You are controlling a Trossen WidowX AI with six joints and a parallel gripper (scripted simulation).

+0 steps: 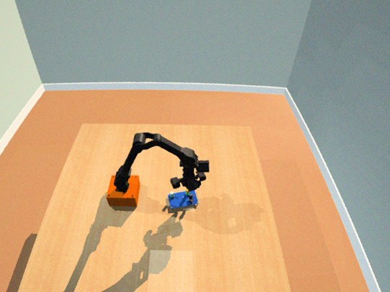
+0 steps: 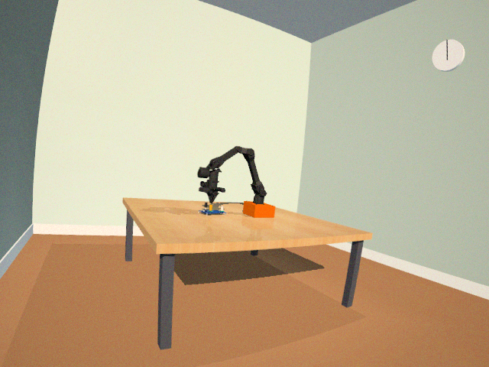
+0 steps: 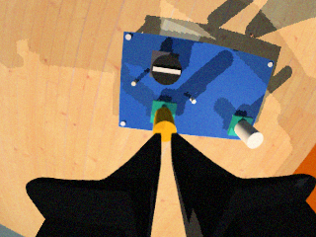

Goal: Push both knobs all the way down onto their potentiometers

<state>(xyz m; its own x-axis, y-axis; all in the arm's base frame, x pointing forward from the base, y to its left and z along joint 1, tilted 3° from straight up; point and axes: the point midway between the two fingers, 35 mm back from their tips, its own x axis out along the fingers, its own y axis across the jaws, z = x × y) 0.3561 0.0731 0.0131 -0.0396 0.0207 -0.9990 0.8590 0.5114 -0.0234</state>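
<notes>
My gripper tip is now 20 mm short of the black knob, 40 mm to the left of it and 10 mm above it. The rest, counted from my gripper tip: orange knob 30 mm below.
</notes>
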